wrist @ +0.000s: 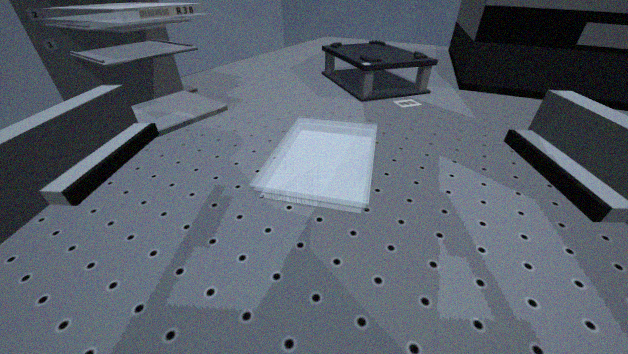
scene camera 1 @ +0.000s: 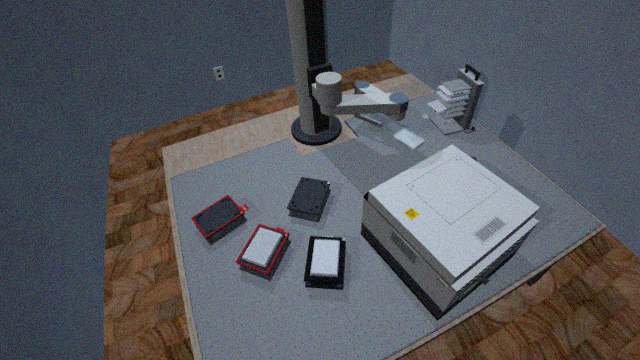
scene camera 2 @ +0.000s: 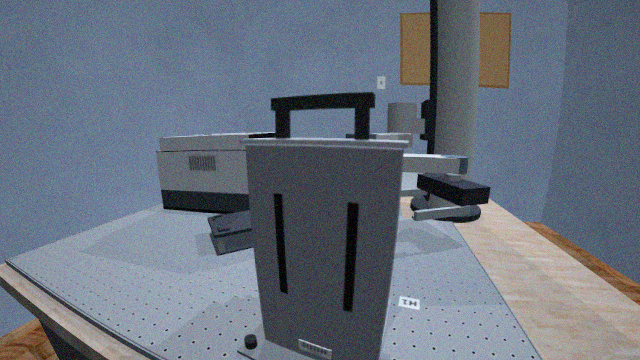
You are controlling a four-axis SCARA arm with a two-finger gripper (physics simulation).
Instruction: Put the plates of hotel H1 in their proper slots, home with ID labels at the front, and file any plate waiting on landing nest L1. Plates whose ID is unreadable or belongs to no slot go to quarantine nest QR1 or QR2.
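Places are measured from the arm's base along level axes (x ahead, y left, z up), in millimetres.
Where they show: gripper, fingertip midpoint: [wrist: 327,110]; arm's base, link origin: [scene camera 1: 316,129].
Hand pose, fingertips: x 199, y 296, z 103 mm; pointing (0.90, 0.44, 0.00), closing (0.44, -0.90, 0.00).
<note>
Things, the pixels of their top centre, and the offset from my fingertips. "spot": a spot on its surface instead.
- pale clear-rimmed plate, top centre: [wrist: 325,148] [scene camera 1: 409,137] dx +92, dy +47, dz -76 mm
- Plate R38, surface spot: [wrist: 160,11] spot: dx +60, dy +178, dz +29 mm
- bare shelf, top centre: [wrist: 133,49] [scene camera 1: 449,111] dx +82, dy +282, dz -9 mm
- black nest, top centre: [wrist: 374,47] [scene camera 2: 243,216] dx +355, dy +94, dz -34 mm
- large white instrument, top centre: [scene camera 1: 454,199] [scene camera 2: 228,133] dx +605, dy -198, dz +162 mm
- red-rimmed nest, top centre: [scene camera 1: 217,214] dx +169, dy -854, dz -34 mm
- dark nest, top centre: [scene camera 1: 308,192] dx +229, dy -510, dz -30 mm
My gripper [wrist: 327,110] [scene camera 2: 407,204] is open and empty, low over the bench, its fingers wide apart left and right in the wrist view. A pale clear-rimmed plate [wrist: 325,162] [scene camera 1: 409,138] lies flat on the bench ahead of it; no readable ID shows. Hotel H1 [scene camera 1: 472,102] [scene camera 2: 325,225] [wrist: 150,75] stands to the left in the wrist view. Plate R38 [wrist: 160,11] sits in it with its label showing, above a bare shelf [wrist: 132,52]. In scene camera 1, one white plate [scene camera 1: 265,245] is on a red-rimmed nest and another white plate [scene camera 1: 325,256] on a black nest.
A black nest [wrist: 380,55] [scene camera 2: 230,225] stands beyond the loose plate. A large white instrument [scene camera 1: 450,200] [scene camera 2: 202,172] stands near it. Another red-rimmed nest [scene camera 1: 218,217] and a dark nest [scene camera 1: 310,195] stand farther left in scene camera 1. The arm's column [scene camera 1: 312,60] [scene camera 2: 455,75] rises behind the gripper.
</note>
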